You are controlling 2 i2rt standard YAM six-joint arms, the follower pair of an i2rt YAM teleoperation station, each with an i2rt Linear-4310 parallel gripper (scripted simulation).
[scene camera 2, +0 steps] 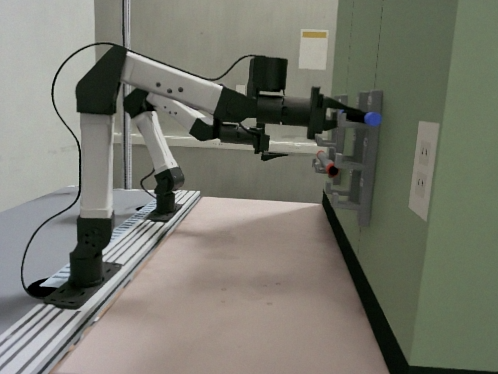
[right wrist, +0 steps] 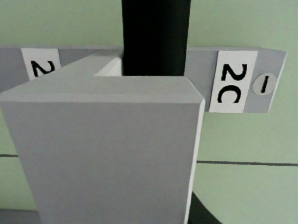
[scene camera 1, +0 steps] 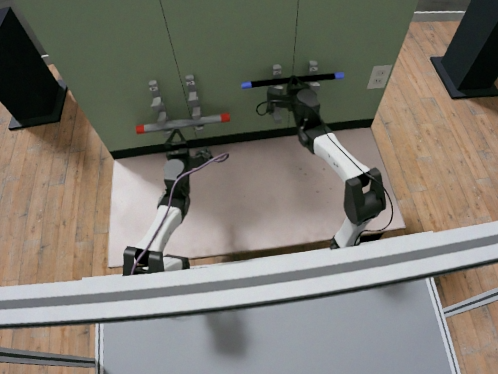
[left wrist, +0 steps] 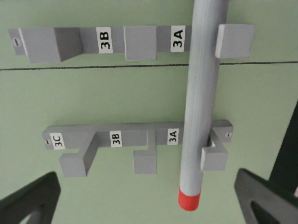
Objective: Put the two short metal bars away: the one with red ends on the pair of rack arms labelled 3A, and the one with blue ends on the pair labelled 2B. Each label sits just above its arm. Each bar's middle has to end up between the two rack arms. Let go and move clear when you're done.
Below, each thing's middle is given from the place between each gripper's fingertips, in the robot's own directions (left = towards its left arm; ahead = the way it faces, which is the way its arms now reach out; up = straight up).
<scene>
Now: the outlet plate (scene camera 2: pixel 427 131) 330 mm to the right of my right hand, 50 mm below it and 30 mm ahead of it. The rest, counted from my right hand: red-ended grey bar (scene camera 1: pixel 225 117) 390 mm to the left, 140 mm below, 10 mm behind.
The red-ended grey bar lies 120 mm ahead of my left hand and 60 mm below it. Also, from my left hand: outlet plate: 720 mm to the right, 170 mm ahead, 30 mm above.
</scene>
